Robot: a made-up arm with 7 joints.
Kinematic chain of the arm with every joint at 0, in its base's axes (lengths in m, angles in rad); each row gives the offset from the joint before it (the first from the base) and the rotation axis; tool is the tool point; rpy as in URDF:
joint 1: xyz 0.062 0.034 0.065 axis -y
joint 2: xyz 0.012 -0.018 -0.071 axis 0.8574 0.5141 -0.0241
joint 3: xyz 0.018 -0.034 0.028 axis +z
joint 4: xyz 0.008 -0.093 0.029 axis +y
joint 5: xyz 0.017 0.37 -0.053 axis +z
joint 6: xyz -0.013 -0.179 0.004 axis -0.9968 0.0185 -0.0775
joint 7: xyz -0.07 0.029 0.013 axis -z
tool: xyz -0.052 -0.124 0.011 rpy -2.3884 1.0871 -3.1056
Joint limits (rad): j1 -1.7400..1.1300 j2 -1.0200..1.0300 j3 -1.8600..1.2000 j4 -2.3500..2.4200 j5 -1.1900..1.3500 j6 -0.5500..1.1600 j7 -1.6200..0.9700
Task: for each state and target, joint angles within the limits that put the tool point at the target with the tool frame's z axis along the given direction. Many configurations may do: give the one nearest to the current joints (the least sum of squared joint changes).
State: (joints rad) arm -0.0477 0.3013 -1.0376 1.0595 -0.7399 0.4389 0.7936
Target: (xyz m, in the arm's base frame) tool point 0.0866 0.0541 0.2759 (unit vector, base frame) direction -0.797 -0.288 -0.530
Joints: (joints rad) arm 0.4210 0.2973 -1.1115 1.0857 -0.3254 0.1804 0.2762
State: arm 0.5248 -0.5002 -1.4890 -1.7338 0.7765 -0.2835 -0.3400
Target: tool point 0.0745 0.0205 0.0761 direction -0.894 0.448 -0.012
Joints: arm 1.0112 -0.4368 -1.5984 -1.7780 0.3601 0.4895 -0.2504
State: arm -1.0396 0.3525 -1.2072 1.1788 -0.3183 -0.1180 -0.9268
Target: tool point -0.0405 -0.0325 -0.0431 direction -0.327 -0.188 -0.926
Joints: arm -1.2697 -0.0185 -1.2933 0.8358 0.2965 -0.5500 -1.1036
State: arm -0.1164 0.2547 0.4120 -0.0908 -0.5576 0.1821 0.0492
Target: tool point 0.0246 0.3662 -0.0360 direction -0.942 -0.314 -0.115
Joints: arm -0.0750 0.0383 -0.5052 -0.3601 -0.9128 0.4057 0.5871
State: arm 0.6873 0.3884 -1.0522 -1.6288 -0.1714 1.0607 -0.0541
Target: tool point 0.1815 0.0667 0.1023 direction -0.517 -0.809 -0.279
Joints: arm 1.1300 0.6122 -1.5686 -1.0235 -0.3207 0.6290 -0.6568
